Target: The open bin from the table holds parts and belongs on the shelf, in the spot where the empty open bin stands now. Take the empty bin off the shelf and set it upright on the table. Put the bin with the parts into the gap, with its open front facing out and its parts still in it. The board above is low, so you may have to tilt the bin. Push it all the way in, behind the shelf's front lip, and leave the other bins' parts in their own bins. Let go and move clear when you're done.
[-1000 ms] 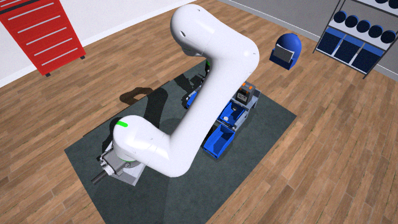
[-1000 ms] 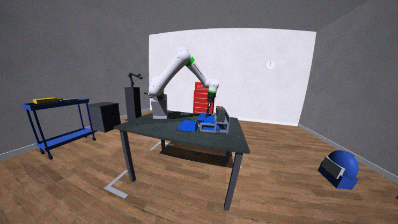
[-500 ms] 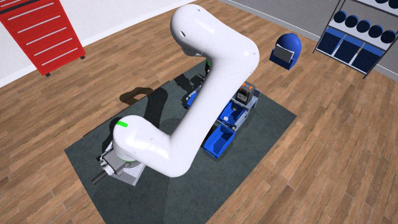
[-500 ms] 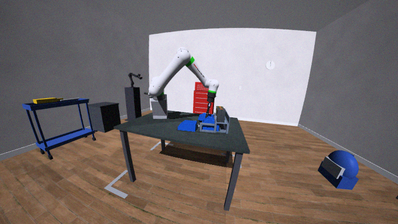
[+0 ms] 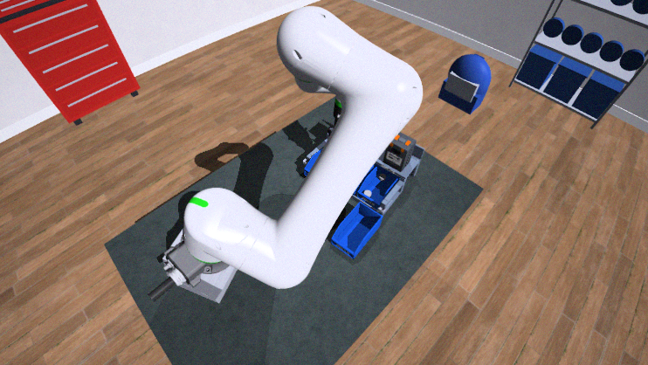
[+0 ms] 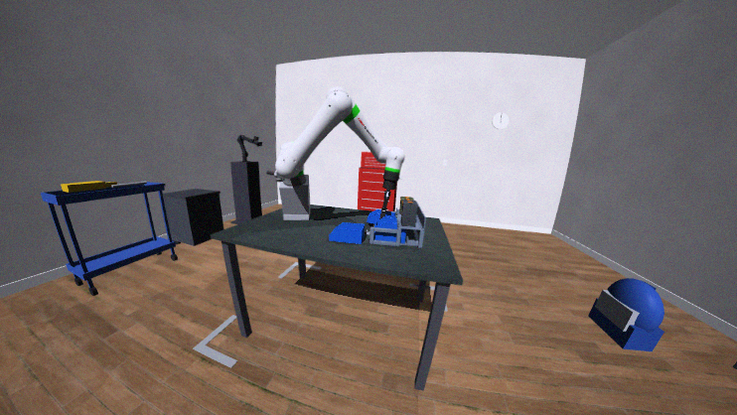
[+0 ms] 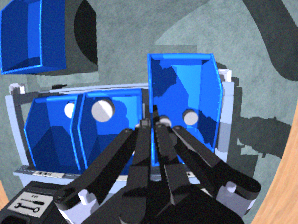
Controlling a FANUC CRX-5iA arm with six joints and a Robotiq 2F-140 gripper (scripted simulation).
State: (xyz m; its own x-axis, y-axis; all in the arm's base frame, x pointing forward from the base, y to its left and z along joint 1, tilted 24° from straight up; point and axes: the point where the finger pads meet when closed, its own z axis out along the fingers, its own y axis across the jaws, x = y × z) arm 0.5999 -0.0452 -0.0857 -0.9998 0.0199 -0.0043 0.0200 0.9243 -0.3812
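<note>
Now: the shelf 7 cm ahead of my hand, 7 cm to the right of it and 3 cm below it.
</note>
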